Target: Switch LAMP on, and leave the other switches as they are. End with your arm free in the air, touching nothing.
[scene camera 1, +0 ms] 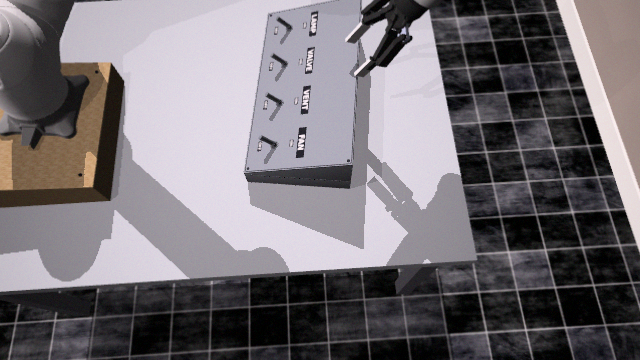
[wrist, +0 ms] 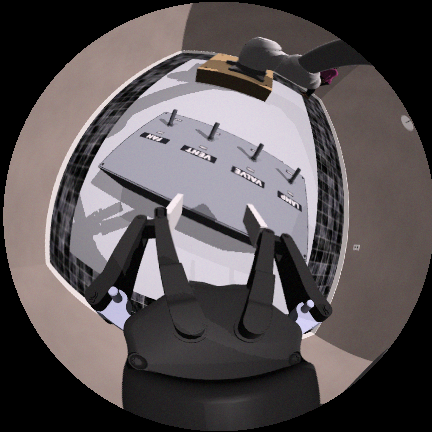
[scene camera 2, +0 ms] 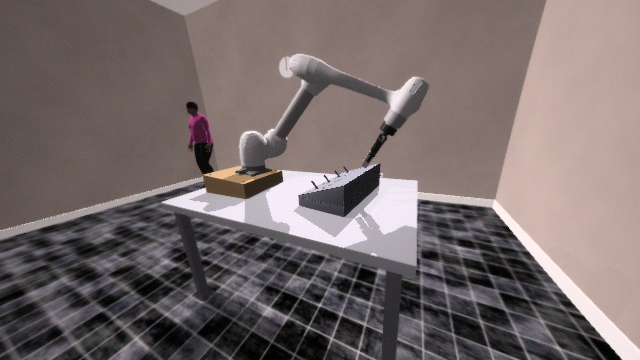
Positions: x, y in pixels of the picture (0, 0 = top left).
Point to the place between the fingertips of my gripper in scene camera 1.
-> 354, 58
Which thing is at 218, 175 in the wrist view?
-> A grey sloped switch panel.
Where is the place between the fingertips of my gripper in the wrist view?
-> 213, 207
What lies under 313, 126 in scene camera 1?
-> A grey sloped switch panel.
